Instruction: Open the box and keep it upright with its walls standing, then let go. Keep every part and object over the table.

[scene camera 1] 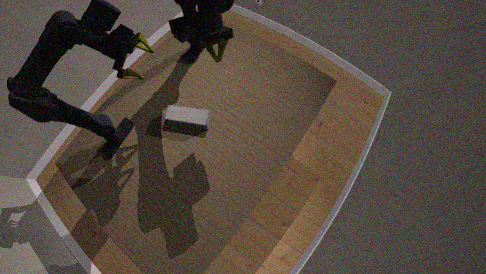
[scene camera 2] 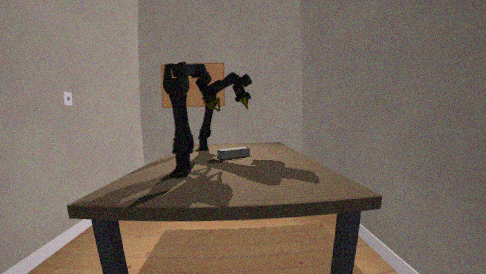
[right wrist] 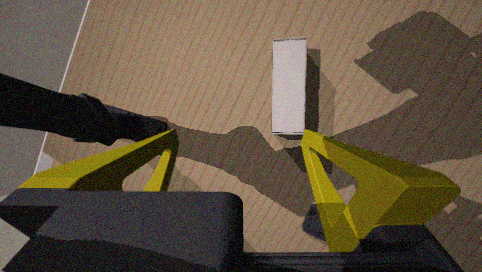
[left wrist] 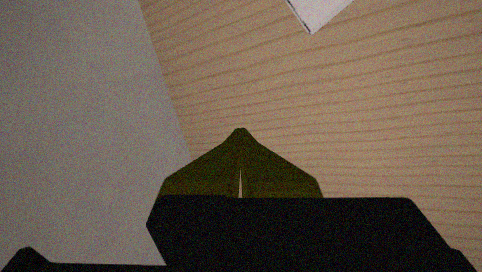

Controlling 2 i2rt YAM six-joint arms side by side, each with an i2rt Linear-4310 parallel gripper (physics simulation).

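Observation:
The box is a long, low white carton lying flat on the table, with its top closed. One corner of the box shows at the top of the left wrist view. My left gripper is shut and empty, its fingertips together, in the air above and behind the box in scene camera 1. My right gripper is open and empty, raised above the table, up and to the left of the box in scene camera 1.
The wooden table carries both arm bases along one edge. The left arm crosses the left part of the right wrist view. Dark arm shadows lie on the table beside the box. An orange board hangs on the wall behind.

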